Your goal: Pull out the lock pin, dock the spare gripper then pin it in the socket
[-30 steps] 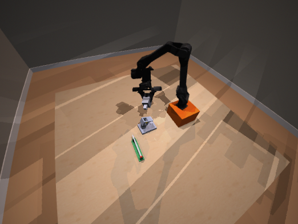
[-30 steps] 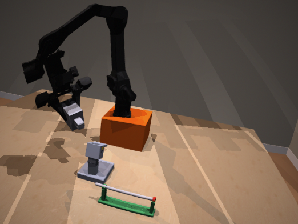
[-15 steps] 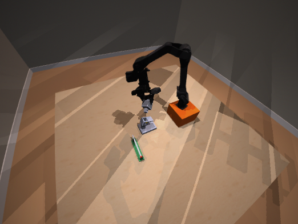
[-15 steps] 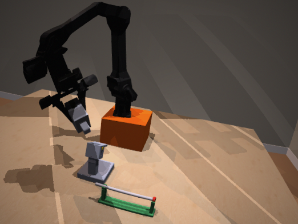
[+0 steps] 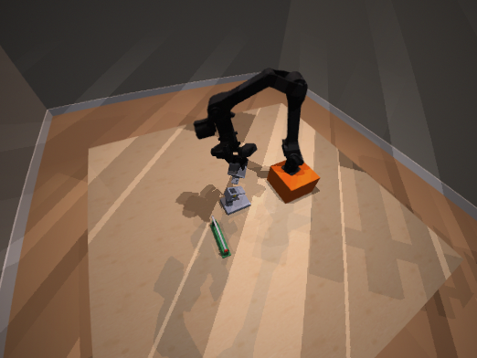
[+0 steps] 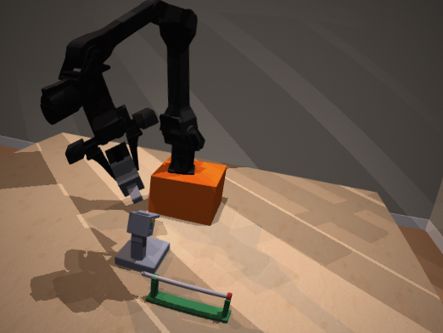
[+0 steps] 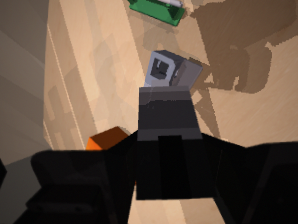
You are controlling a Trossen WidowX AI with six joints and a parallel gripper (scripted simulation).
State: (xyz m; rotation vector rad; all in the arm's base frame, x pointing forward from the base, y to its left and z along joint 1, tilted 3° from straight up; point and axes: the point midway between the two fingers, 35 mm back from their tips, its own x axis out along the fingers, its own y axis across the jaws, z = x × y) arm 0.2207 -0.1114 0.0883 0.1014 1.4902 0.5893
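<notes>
Right now the green rack is 19 cm ahead of my gripper tip, 14 cm to the left of it and 12 cm below it. From my gripper tip the other things lie so: socket: 10 cm below, 6 cm ahead, 5 cm to the left; then spare gripper: 1 cm ahead.
</notes>
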